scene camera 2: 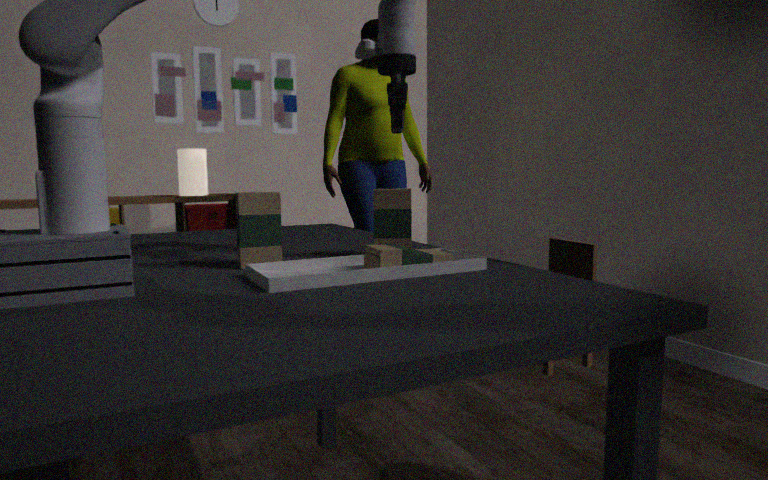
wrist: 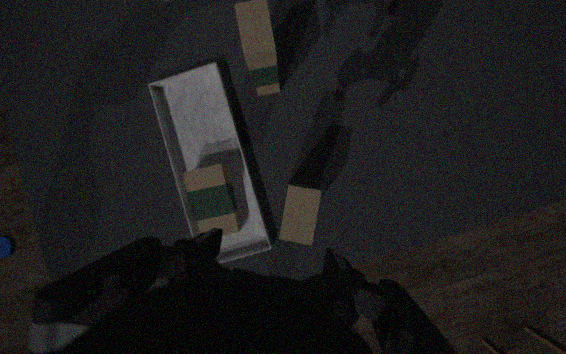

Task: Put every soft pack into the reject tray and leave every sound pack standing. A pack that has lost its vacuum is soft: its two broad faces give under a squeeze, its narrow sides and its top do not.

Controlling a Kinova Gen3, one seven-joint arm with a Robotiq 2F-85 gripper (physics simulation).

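Pixels of known places: gripper, between the fingertips: (scene camera 2: 397, 132) (wrist: 272, 249); arm's base, origin of its link: (scene camera 2: 77, 231).
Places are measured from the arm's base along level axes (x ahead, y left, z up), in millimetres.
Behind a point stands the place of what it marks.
Note:
One tan pack with a green band (scene camera 2: 383, 256) @[z -57, x 476, y -73 mm] (wrist: 211, 201) @[z -59, x 536, y -31 mm] lies flat in the white tray (scene camera 2: 339, 279) @[z -82, x 387, y -118 mm] (wrist: 195, 115) @[z -89, x 349, y -51 mm], towards one end. A second pack (scene camera 2: 259, 229) @[z -18, x 289, y 89 mm] (wrist: 256, 40) @[z 49, x 312, y 112 mm] stands upright on the table behind the tray's left end in the scene view. A third pack (scene camera 2: 392, 223) @[z -20, x 558, y 113 mm] (wrist: 301, 215) @[z 49, x 567, y 137 mm] stands upright behind the tray's right part, near the lying pack. My gripper (scene camera 2: 397, 131) @[z 162, x 568, y 106 mm] (wrist: 272, 249) @[z 162, x 568, y 106 mm] is open and empty, high above the third pack and pointing down. It touches no pack. Whether a standing pack is soft does not show.
A grey slatted box (scene camera 2: 65, 271) @[z -46, x -3, y -100 mm] stands at the left of the dark table (scene camera 2: 339, 328) @[z -92, x 326, y -358 mm], in front of the arm's base (scene camera 2: 73, 169) @[z 95, x 8, y -44 mm]. A person in a yellow top (scene camera 2: 368, 113) stands behind the table. A chair (scene camera 2: 572, 258) is beyond the right edge.

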